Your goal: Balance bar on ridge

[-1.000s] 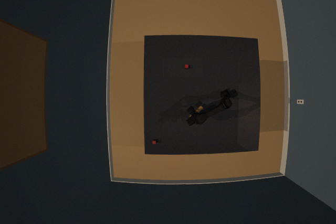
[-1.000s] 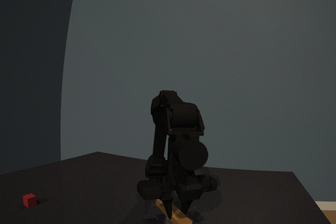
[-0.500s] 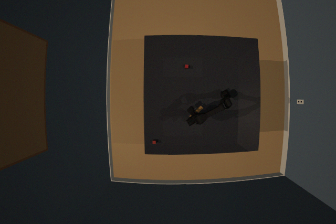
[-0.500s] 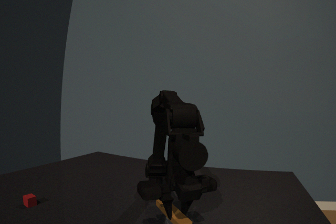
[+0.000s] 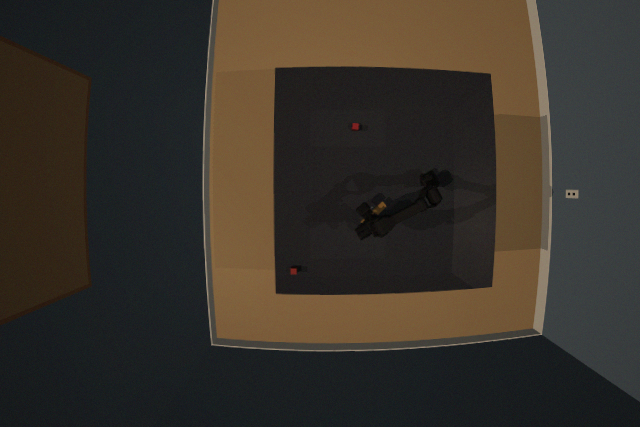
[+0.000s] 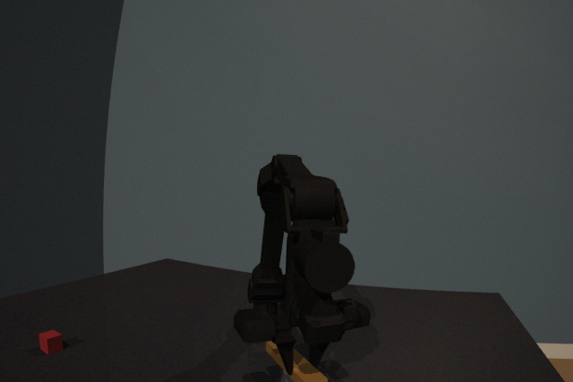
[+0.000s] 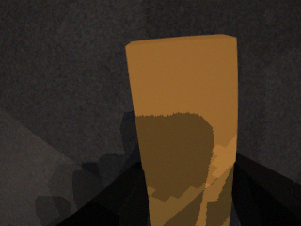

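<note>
Now: gripper tip 20 mm past the orange bar and 20 mm to the left of it.
</note>
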